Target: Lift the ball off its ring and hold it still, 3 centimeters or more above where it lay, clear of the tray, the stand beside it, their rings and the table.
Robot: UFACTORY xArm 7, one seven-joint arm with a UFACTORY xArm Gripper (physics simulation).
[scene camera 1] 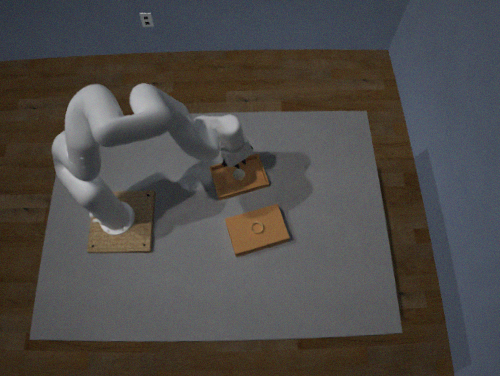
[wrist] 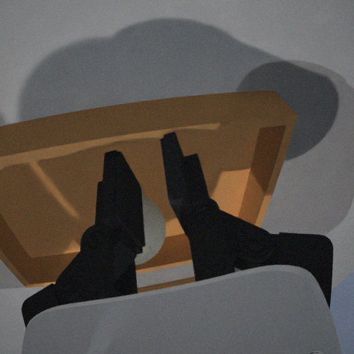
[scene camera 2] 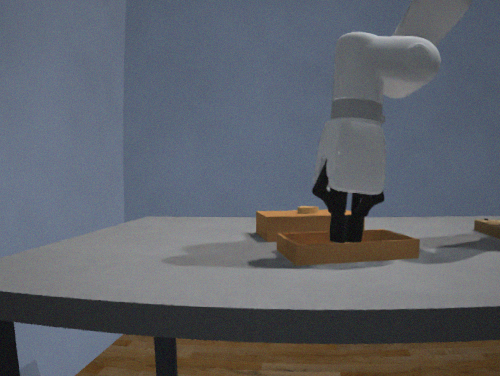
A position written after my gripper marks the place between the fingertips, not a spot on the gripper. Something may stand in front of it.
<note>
In view: my gripper (scene camera 2: 345, 242), a pale ball (wrist: 154, 225), an orange tray (scene camera 2: 303, 248) and an orange stand (scene camera 1: 249, 232).
My gripper shows as well in the wrist view (wrist: 149, 161). The orange tray is seen too in scene camera 1 (scene camera 1: 226, 185) and in the wrist view (wrist: 241, 138). The orange stand is seen too in scene camera 2 (scene camera 2: 307, 218).
</note>
